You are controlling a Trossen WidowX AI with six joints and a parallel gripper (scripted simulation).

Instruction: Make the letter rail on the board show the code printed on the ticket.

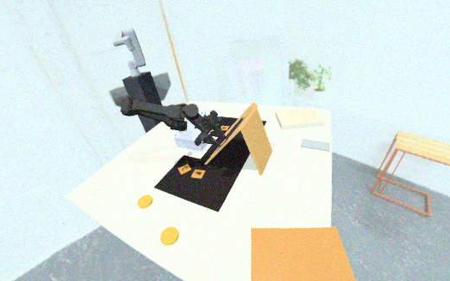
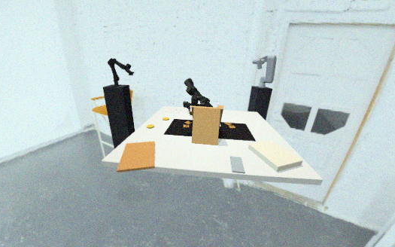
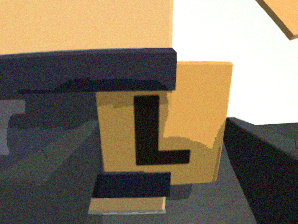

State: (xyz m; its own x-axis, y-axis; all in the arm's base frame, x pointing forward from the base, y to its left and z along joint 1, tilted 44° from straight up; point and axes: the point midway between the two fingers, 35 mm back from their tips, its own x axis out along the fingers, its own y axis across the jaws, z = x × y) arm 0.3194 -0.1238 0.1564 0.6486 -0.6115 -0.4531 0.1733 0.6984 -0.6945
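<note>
Now: the white ticket 30 mm behind my gripper tip, 160 mm to the left of it and 80 mm below it. From my gripper tip the other things lie so: orange pad (340 mm ahead, 360 mm to the right, 170 mm below); black mat (140 mm behind, 170 mm to the left, 180 mm below); letter tile (right at my gripper tip).
</note>
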